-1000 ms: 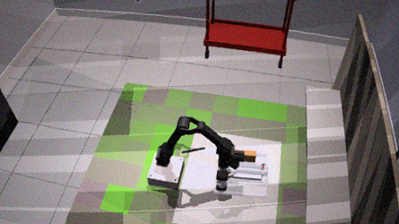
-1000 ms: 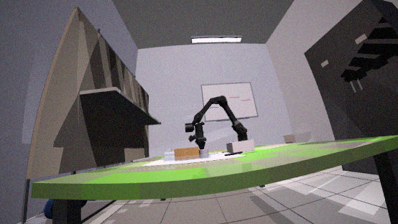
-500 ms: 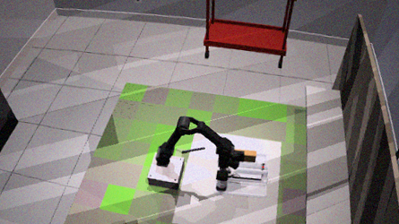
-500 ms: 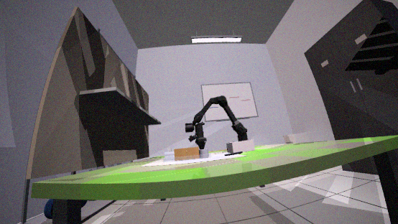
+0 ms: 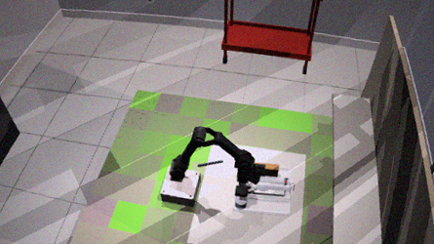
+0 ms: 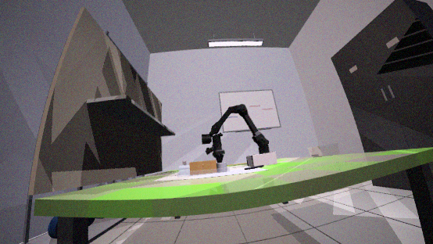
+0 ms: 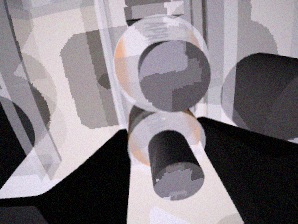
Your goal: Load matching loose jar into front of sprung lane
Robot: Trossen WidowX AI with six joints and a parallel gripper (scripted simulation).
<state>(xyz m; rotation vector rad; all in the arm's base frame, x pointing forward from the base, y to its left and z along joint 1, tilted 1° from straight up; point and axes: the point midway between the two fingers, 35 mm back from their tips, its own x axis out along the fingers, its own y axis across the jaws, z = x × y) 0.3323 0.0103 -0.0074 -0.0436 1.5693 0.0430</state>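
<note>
Right now my gripper tip is 140 mm short of the clear lane unit, 30 mm to the right of it and 10 mm above it. From my gripper tip the other things lie so: wooden panel: 610 mm ahead, 30 mm to the right, 370 mm above; thin black stick: 190 mm behind, 150 mm to the left, 30 mm below.
</note>
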